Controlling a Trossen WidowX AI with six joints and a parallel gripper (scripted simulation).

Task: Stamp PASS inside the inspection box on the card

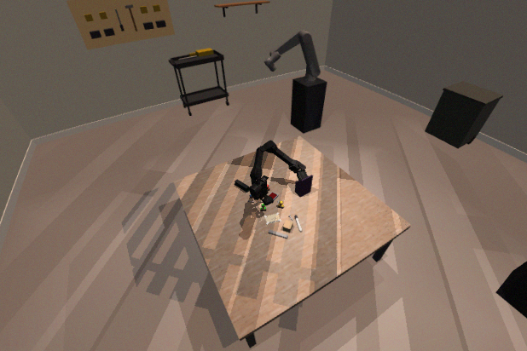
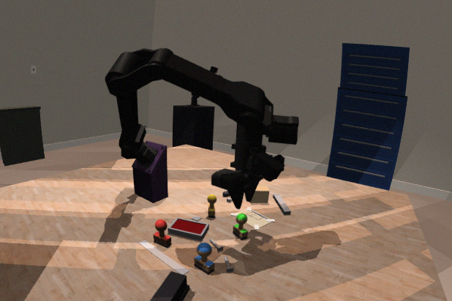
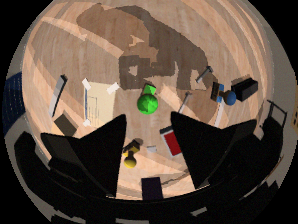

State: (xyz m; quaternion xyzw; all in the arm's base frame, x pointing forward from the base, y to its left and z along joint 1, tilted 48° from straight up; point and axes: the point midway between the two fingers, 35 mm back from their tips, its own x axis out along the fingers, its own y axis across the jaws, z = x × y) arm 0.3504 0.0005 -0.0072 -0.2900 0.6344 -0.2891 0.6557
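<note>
My gripper tip is 7 cm above the green-knobbed stamp. The rest, counted from my gripper tip: yellow-knobbed stamp 12 cm behind, 4 cm to the left, 7 cm below; red ink pad 11 cm behind, 7 cm to the right, 8 cm below; pale card 2 cm behind, 10 cm to the left, 9 cm below.
</note>
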